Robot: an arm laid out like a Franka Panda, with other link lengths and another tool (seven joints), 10 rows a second.
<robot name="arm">
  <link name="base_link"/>
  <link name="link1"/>
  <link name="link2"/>
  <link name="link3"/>
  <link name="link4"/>
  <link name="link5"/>
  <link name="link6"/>
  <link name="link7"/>
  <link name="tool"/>
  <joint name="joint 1" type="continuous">
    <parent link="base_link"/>
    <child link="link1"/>
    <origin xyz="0 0 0.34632" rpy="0 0 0"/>
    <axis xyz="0 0 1"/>
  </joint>
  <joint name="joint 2" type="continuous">
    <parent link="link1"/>
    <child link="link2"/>
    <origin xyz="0 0 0" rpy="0 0 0"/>
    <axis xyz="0 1 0"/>
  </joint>
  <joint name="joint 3" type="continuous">
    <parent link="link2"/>
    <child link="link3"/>
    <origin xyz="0 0 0.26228" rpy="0 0 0"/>
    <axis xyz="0 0 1"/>
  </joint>
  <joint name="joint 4" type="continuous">
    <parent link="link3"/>
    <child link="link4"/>
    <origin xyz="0.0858 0 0" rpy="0 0 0"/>
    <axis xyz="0 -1 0"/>
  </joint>
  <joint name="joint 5" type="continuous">
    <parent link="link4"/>
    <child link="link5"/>
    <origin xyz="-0.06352 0 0.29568" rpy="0 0 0"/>
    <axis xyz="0 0 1"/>
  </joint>
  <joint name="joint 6" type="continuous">
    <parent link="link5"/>
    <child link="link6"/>
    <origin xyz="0 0 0" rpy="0 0 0"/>
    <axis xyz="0 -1 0"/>
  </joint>
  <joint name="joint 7" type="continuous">
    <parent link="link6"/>
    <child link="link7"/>
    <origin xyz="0.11 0 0" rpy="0 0 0"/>
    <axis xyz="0 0 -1"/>
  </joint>
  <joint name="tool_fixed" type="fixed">
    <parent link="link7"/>
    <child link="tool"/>
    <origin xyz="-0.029 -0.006 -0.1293" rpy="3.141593 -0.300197 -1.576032"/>
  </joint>
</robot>
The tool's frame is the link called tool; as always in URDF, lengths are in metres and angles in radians. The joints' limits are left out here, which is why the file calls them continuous.
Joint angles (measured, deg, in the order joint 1, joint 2, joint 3, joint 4, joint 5, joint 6, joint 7), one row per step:
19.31, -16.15, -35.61, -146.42, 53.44, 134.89, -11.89
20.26, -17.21, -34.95, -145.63, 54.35, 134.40, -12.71
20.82, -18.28, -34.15, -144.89, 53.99, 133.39, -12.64
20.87, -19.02, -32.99, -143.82, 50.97, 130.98, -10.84
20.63, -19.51, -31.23, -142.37, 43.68, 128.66, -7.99
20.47, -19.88, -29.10, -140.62, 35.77, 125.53, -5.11
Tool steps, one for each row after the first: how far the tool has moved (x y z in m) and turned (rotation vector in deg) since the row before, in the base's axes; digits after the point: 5 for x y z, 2 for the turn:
0.00517, 0.00973, 0.01117, 0.65, -2.23, 1.74
0.00328, 0.00937, 0.01096, 0.36, -1.39, 2.09
0.00165, 0.01042, 0.01054, -0.58, 0.38, 3.36
0.00097, 0.00903, 0.00999, -4.37, 1.16, 5.11
-0.00025, 0.01140, 0.00983, -5.25, 1.57, 5.82

